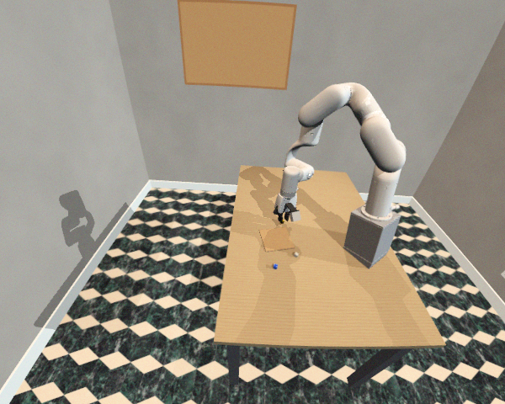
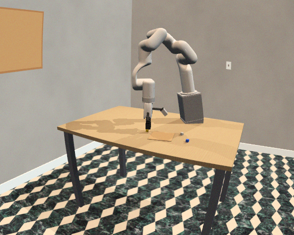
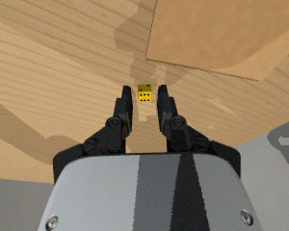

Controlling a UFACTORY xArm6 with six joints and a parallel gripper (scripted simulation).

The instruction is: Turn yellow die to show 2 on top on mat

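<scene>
The yellow die is 3 cm below my hand and 1 cm to the right of it. Also, from my hand: white die 22 cm to the left, 3 cm below, 1 cm behind; blue die 27 cm to the left, 10 cm ahead, 3 cm below; tan mat 11 cm to the left, 6 cm ahead, 4 cm below.
</scene>
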